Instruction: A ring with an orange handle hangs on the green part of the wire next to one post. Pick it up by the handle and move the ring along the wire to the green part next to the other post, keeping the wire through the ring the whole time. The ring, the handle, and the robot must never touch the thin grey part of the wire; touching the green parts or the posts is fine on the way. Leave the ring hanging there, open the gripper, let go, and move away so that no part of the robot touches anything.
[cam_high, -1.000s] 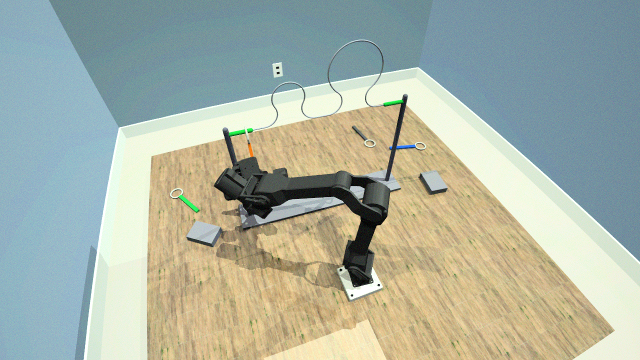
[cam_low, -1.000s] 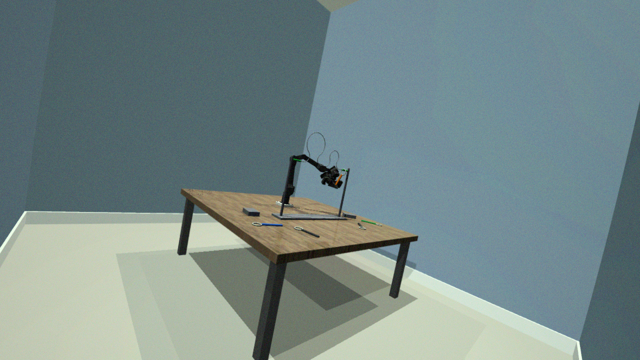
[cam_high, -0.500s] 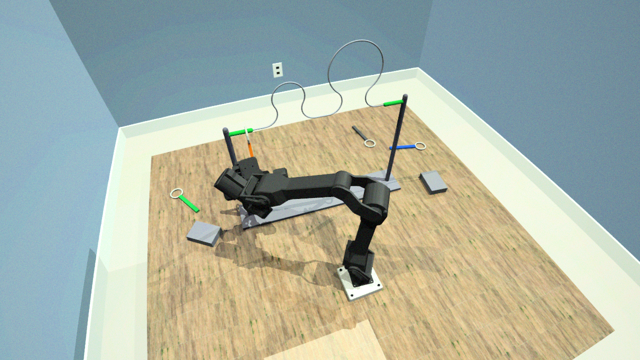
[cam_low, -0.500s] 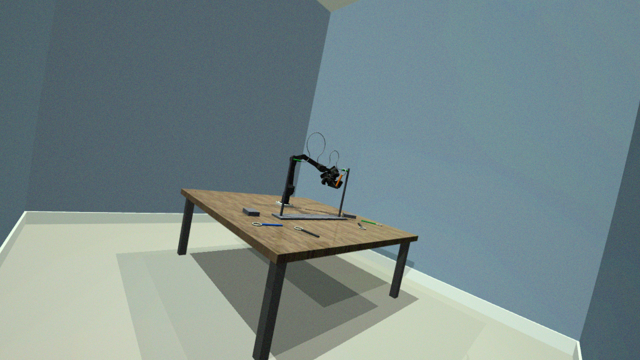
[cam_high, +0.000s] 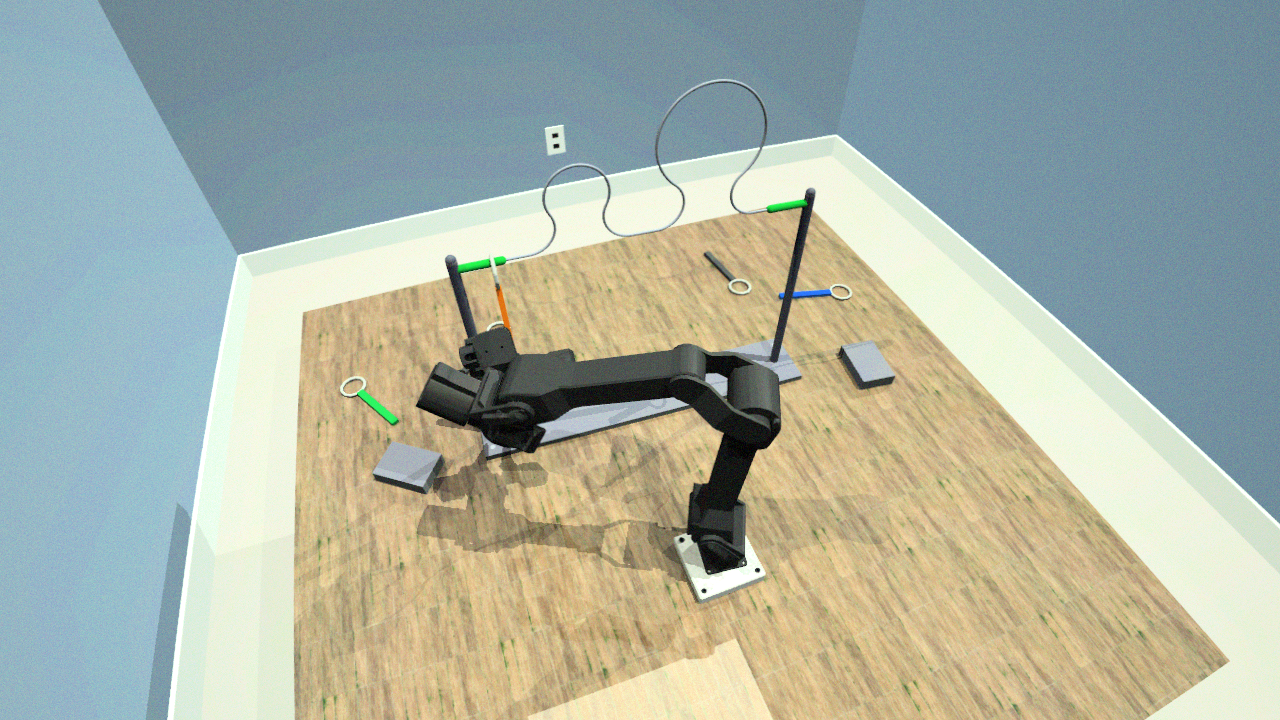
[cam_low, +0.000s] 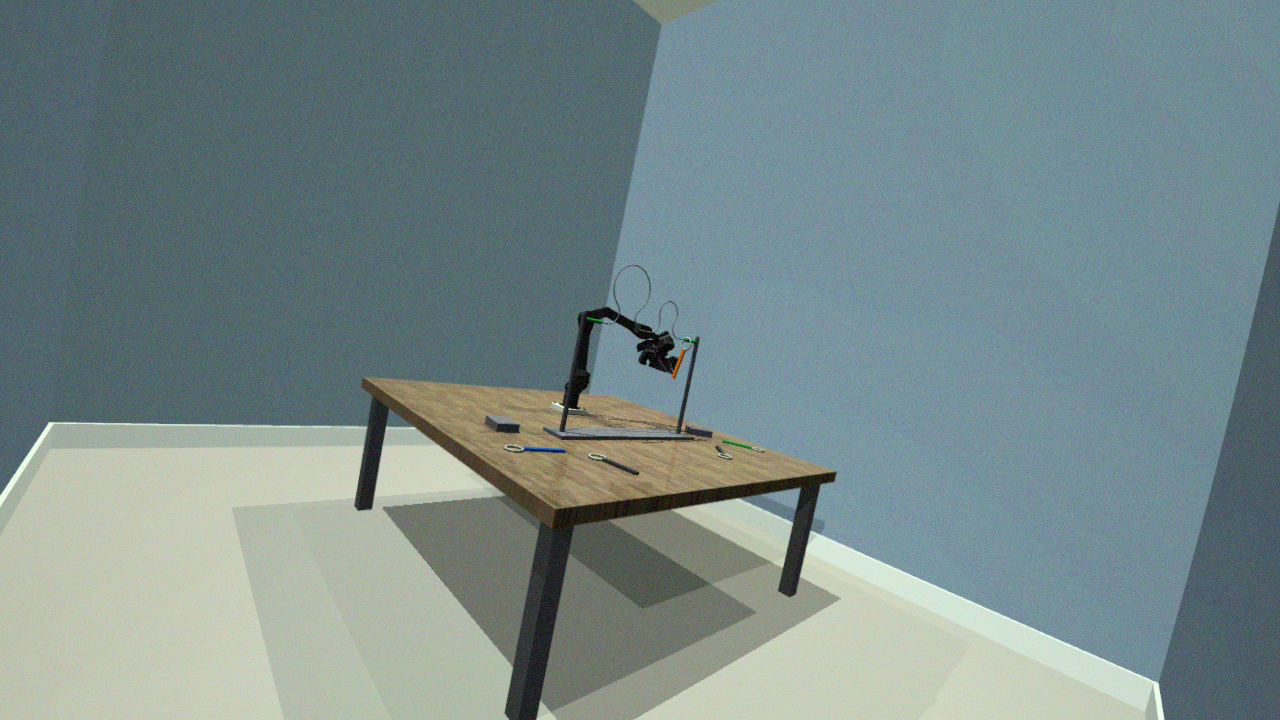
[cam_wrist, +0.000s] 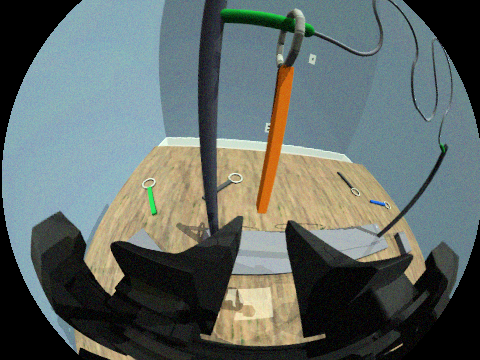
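My gripper tip is 80 mm below the ring with orange handle and 50 mm short of it.
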